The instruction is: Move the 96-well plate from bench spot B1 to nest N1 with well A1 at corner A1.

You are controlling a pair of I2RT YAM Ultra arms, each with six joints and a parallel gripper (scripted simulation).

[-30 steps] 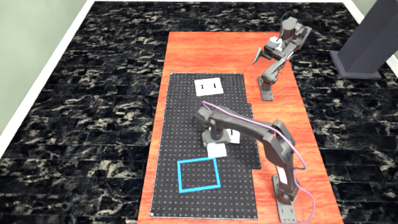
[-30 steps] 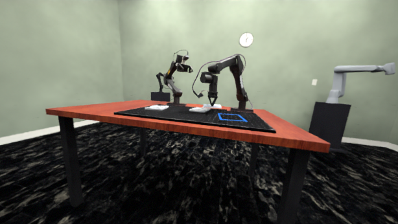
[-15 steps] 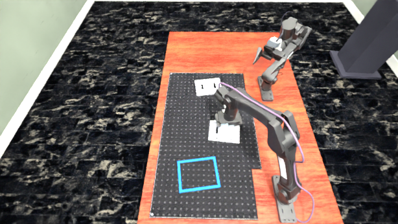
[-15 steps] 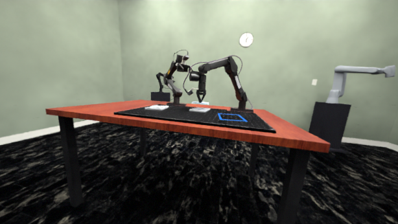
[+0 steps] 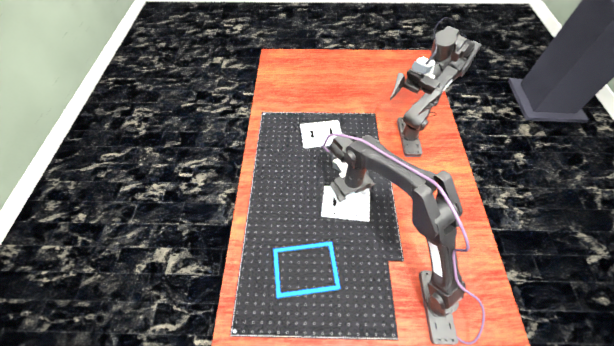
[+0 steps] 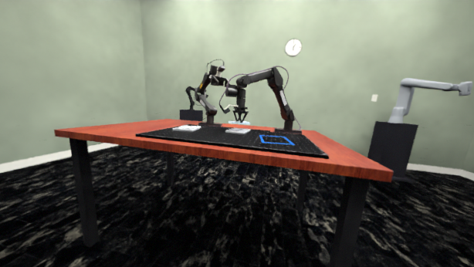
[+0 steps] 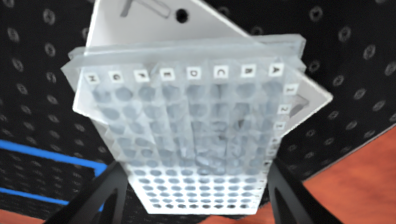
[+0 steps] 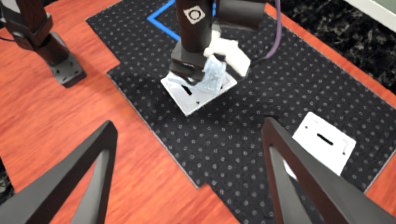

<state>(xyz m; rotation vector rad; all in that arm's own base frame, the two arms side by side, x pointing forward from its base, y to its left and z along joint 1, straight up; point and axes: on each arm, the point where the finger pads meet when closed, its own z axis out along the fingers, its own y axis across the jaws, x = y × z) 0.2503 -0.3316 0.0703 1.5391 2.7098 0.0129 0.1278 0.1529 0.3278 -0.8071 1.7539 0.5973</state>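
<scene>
The 96-well plate lies 140 mm ahead of my right hand, 170 mm to the left of it and 260 mm below it. Also, from my right hand: nest plate 240 mm ahead, 140 mm to the right, 320 mm below.
</scene>
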